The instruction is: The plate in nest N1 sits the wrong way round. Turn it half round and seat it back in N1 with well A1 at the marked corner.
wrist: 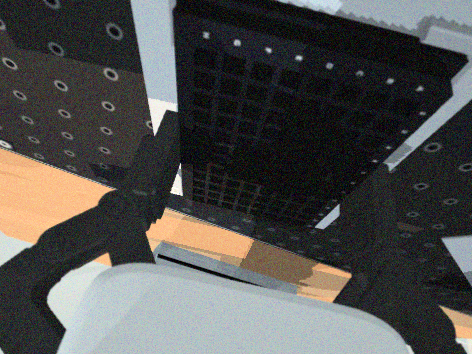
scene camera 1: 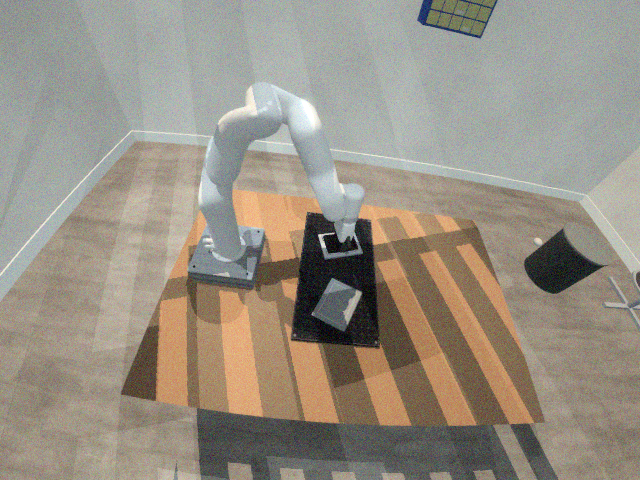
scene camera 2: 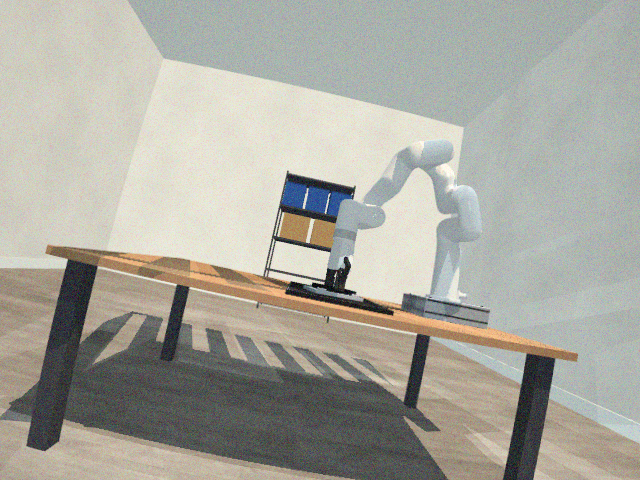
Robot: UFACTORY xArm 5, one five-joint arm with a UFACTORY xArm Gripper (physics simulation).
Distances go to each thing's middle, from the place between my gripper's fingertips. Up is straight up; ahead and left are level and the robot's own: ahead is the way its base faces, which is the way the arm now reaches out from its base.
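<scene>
The black well plate (wrist: 281, 117) is right at my hand, and I can see it there.
</scene>
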